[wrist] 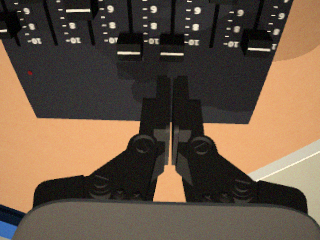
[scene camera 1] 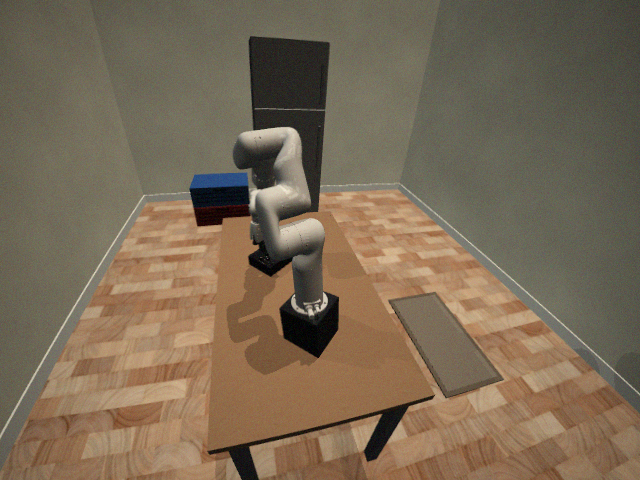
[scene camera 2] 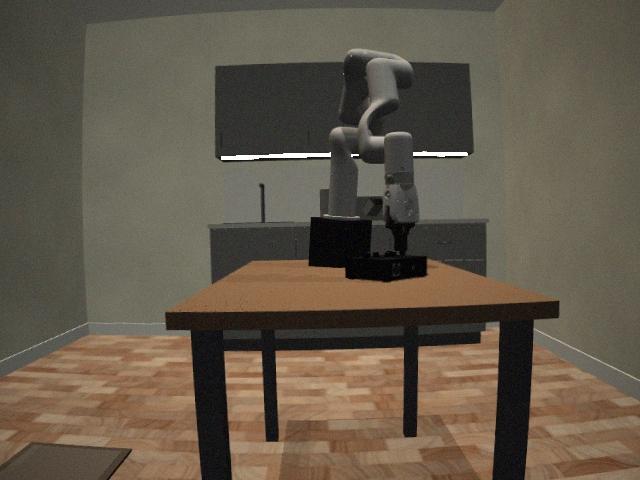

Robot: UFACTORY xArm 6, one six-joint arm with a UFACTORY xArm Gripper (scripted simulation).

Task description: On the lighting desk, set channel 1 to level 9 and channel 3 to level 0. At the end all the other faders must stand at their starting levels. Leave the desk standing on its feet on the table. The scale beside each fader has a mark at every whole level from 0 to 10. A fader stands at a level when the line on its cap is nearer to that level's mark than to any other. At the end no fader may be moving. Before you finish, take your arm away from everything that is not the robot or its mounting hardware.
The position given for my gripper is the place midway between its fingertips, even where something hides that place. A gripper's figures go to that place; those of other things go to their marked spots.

Scene:
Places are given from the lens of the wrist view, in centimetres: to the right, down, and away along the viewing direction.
my gripper [wrist: 171, 95]: 0, -1, 14
fader cap [wrist: 255, 43]: 5, -4, 12

